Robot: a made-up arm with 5 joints.
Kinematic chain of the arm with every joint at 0, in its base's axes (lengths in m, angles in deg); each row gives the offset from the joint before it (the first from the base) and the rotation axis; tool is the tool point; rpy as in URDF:
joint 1: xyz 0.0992 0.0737 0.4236 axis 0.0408 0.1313 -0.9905
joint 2: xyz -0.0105 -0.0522 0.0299 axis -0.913 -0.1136 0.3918
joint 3: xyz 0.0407 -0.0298 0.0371 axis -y
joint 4: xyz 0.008 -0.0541 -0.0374 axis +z
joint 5: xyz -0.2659 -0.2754 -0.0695 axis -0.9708 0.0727 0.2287
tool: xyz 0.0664 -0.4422 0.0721 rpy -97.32 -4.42 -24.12
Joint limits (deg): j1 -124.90..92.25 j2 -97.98..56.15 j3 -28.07..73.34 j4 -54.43..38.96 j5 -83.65..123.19
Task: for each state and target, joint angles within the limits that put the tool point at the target. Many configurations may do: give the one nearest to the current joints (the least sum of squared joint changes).
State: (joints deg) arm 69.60 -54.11 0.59 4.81 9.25
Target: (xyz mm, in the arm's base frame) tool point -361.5 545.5 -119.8
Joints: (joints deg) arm 92.25 -55.44 -4.61 11.80 -18.77
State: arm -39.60 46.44 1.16 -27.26 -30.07
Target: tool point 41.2 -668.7 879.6
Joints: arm -21.65 49.66 -14.42 -23.63 -26.95
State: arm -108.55 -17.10 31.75 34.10 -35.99
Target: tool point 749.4 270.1 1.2
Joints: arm -100.54 -8.35 19.29 18.69 -80.15
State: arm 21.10 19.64 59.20 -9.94 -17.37
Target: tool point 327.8 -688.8 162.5
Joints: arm -5.12 24.14 73.34 -31.72 -17.57
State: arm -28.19 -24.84 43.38 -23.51 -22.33
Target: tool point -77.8 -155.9 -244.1
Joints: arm -35.06 -27.46 57.32 -52.89 -10.85
